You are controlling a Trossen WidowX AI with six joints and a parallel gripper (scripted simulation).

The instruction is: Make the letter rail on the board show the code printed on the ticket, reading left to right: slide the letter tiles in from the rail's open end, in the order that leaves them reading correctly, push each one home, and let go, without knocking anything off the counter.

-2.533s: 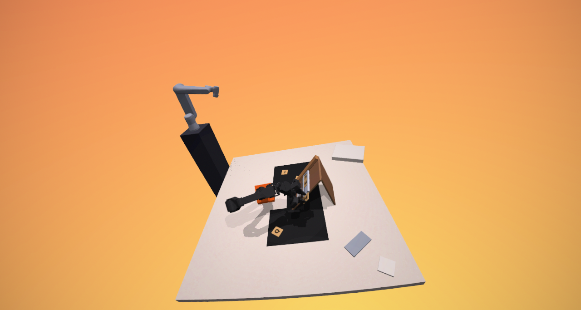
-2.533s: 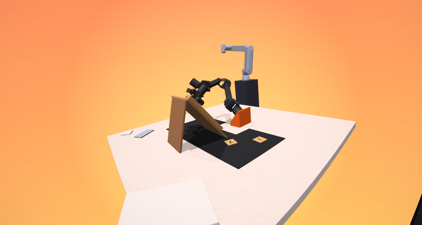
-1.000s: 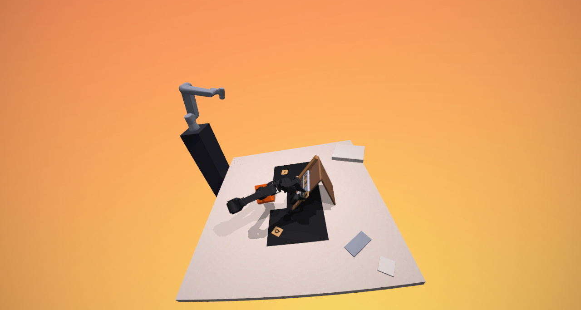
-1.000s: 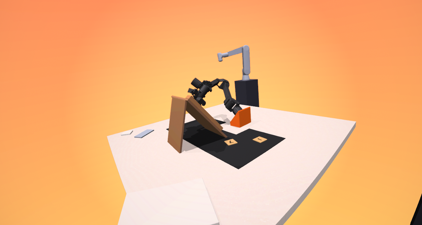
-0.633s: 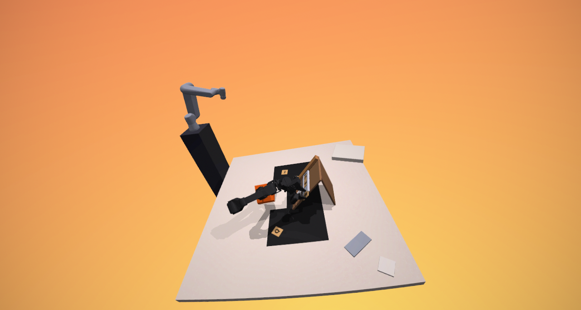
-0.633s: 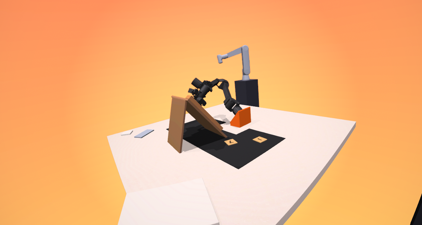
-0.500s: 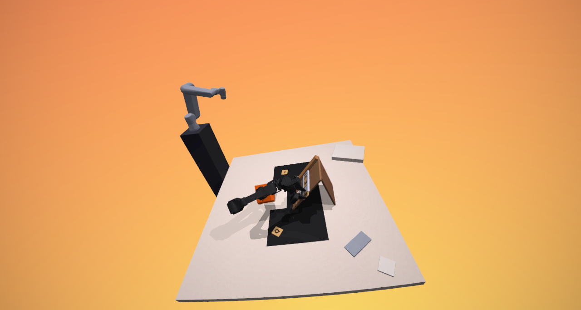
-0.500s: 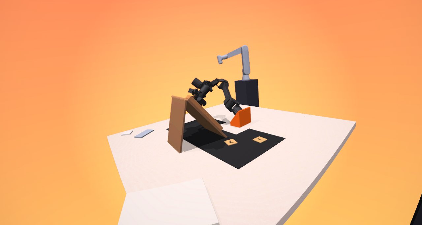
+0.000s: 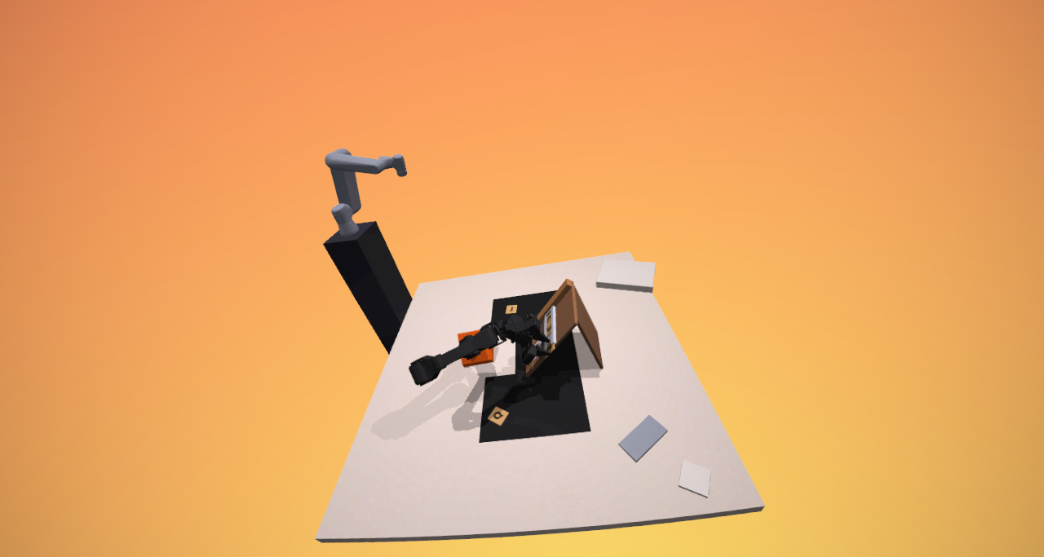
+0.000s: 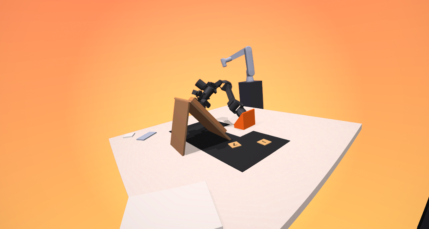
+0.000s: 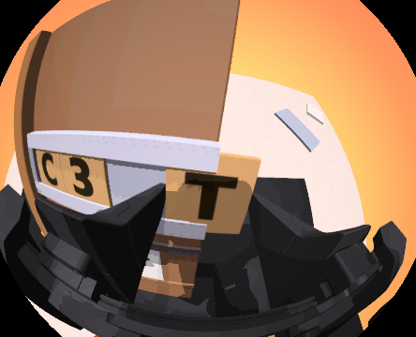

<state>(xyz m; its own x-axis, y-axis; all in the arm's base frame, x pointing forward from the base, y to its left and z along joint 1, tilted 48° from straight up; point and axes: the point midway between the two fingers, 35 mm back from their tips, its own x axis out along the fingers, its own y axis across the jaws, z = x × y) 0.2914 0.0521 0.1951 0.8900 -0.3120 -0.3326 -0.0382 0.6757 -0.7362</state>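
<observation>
The white ticket lies 80 mm below my gripper tip, 70 mm to the left of it and 60 mm behind it. Also, from my gripper tip: black mat (160 mm below, 140 mm behind, 130 mm to the left); then grey slab (290 mm ahead, 250 mm to the right, 160 mm below); then white square (410 mm ahead, 370 mm to the right, 160 mm below).
</observation>
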